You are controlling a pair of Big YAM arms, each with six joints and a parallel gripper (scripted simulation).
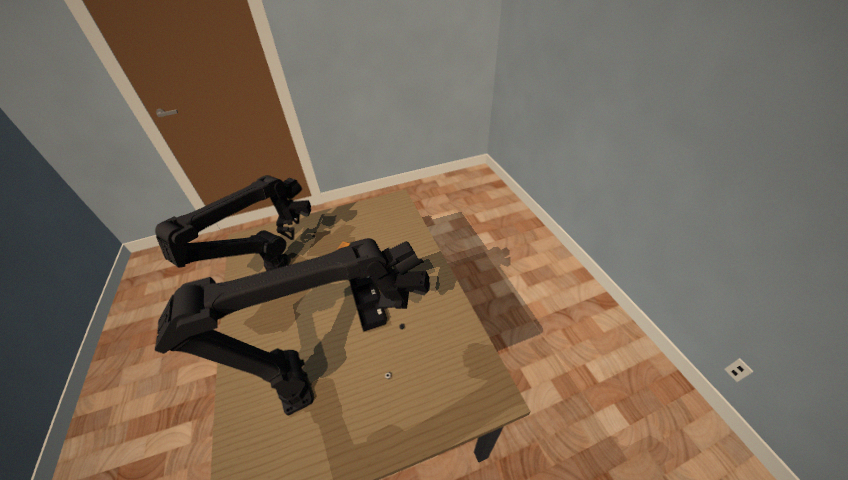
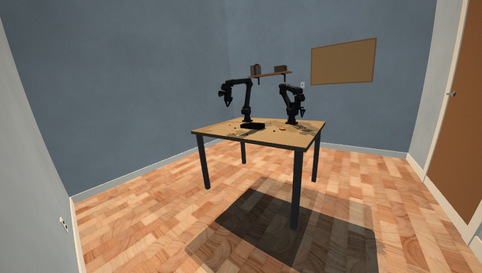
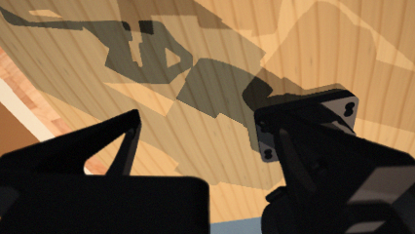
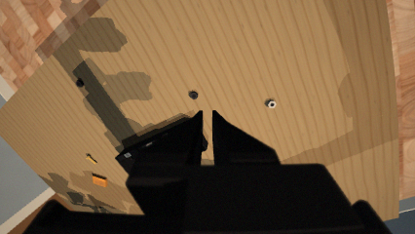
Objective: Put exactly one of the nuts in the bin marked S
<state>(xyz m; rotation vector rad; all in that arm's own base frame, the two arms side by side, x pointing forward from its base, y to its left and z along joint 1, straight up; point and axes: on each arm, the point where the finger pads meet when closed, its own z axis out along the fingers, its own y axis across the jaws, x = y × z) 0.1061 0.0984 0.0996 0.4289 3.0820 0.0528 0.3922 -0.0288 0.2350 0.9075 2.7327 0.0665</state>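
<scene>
My right hand is 9 cm past the black bin strip, 23 cm to the right of it and 21 cm above it. The rest, counted from my right hand: silver nut: 11 cm behind, 8 cm to the right, 23 cm below; then small bolt: 1 cm behind, 50 cm to the left, 23 cm below; then orange block: 10 cm behind, 55 cm to the left, 23 cm below.
</scene>
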